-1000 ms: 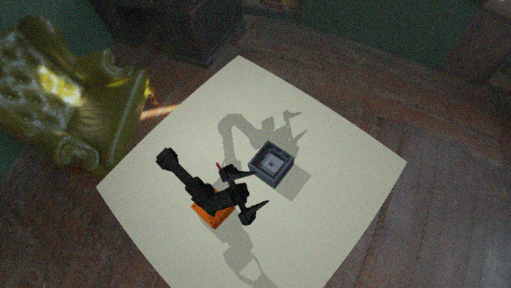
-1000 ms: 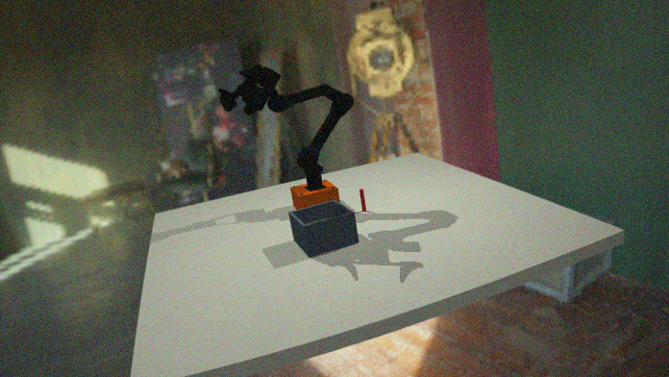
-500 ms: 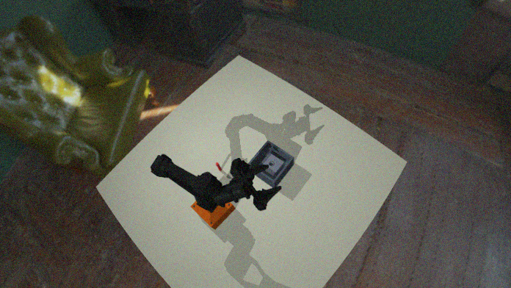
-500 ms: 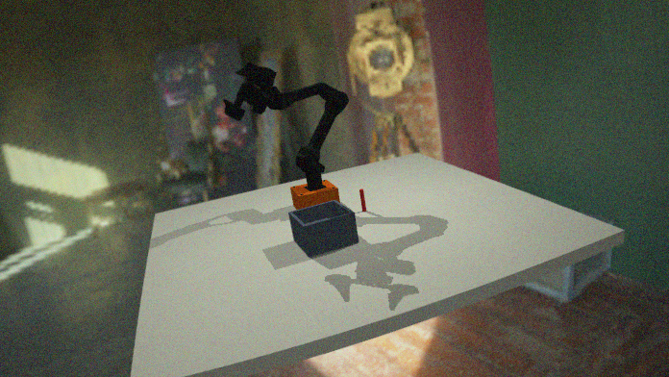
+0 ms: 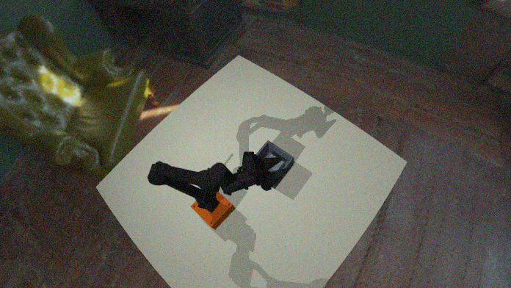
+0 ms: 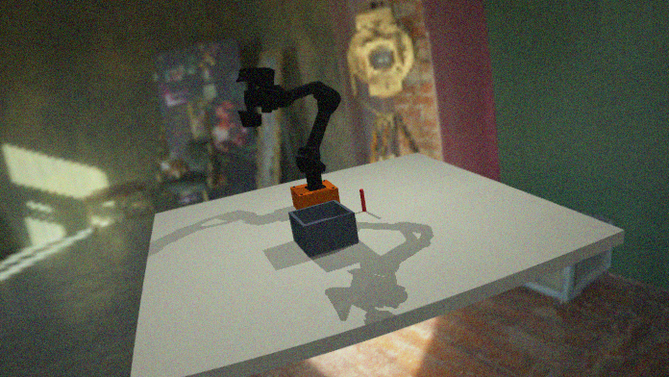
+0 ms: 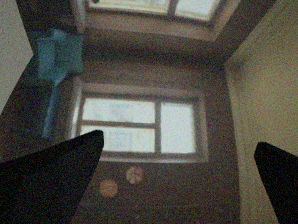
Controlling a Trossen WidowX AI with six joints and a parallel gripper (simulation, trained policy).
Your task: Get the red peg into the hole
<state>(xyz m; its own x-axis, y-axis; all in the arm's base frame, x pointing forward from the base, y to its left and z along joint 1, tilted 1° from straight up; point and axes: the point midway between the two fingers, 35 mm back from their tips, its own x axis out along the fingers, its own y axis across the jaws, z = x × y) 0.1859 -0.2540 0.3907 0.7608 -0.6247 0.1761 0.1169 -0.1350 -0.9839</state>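
My gripper tip is now 30 mm past the red peg, 370 mm to the right of it and 440 mm above it. The rest, counted from my gripper tip: pale plate 120 mm ahead, 150 mm to the left, 430 mm below; dark box 120 mm ahead, 150 mm to the left, 450 mm below.
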